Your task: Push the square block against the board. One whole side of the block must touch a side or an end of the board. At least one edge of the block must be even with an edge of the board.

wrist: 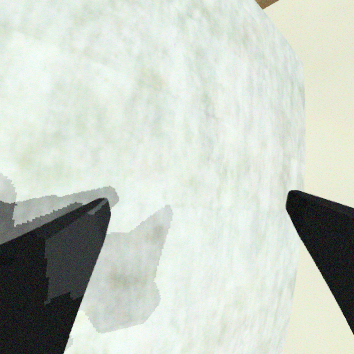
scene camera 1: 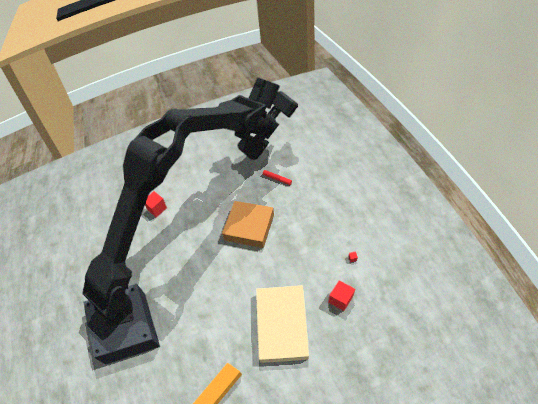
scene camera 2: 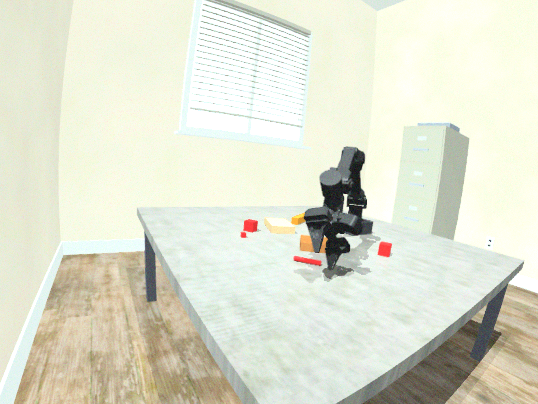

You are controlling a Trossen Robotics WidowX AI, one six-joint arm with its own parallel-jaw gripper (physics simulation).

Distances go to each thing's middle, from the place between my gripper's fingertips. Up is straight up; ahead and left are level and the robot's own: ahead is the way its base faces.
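Square block (scene camera 1: pixel 249 224): 4 cm below my hand, 24 cm to the right of it, 17 cm behind it. Pale tan board (scene camera 1: pixel 282 334): 4 cm below my hand, 51 cm to the right of it, 18 cm behind it.
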